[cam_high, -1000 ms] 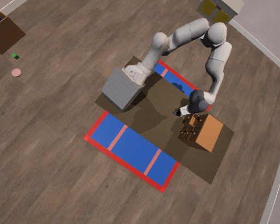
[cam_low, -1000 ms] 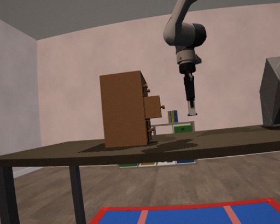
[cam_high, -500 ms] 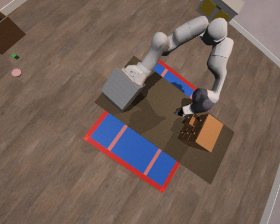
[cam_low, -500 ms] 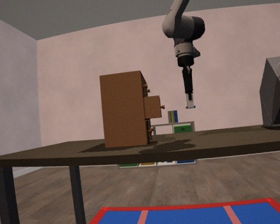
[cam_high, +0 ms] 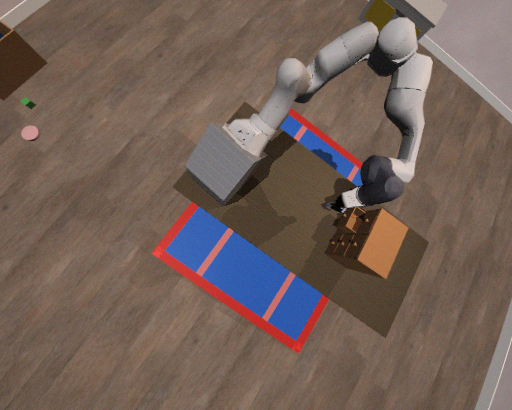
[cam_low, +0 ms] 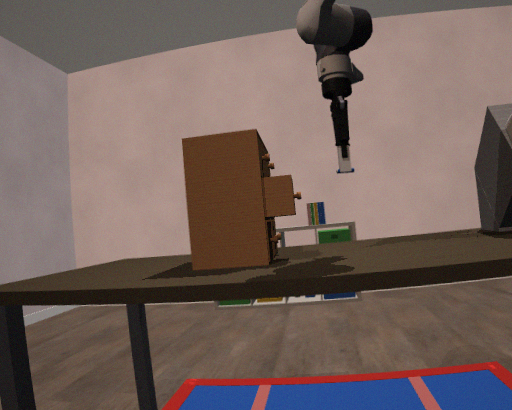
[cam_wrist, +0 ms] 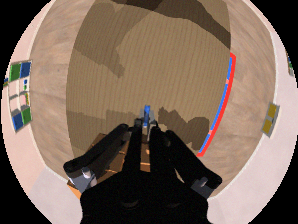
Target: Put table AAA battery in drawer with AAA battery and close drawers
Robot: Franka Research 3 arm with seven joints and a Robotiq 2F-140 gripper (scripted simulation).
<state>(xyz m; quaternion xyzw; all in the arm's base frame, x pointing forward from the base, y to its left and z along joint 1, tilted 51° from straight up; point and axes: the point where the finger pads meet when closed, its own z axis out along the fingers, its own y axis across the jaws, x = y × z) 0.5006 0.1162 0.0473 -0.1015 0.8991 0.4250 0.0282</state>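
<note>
Right now the small orange object is 160 mm ahead of my hand, 100 mm to the left of it and 120 mm below it. Round my hand: blue AAA battery: 30 mm below; then small green thing: 270 mm ahead, 70 mm to the right, 110 mm below.
</note>
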